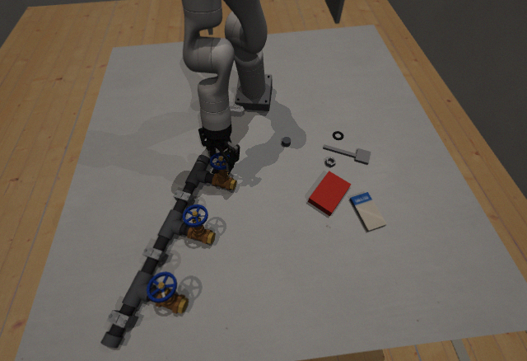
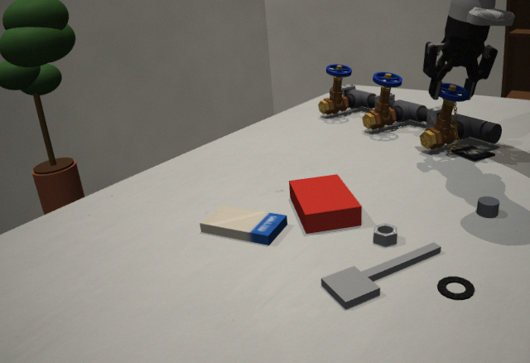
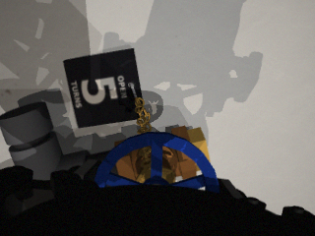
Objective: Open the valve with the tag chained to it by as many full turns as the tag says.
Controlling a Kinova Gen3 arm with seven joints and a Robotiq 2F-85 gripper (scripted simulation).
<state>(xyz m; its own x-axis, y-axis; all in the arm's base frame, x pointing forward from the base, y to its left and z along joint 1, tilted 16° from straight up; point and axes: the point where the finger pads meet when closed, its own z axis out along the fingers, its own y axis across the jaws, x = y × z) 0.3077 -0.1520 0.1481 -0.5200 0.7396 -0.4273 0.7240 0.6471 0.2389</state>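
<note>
My hand is 120 mm above the black tag and 40 mm past it. From my hand the other things lie so: red block (310 mm to the left, 130 mm ahead, 110 mm below); small grey cylinder (230 mm to the left, 110 mm below, 100 mm behind); grey paddle-shaped tool (440 mm to the left, 120 mm below).
</note>
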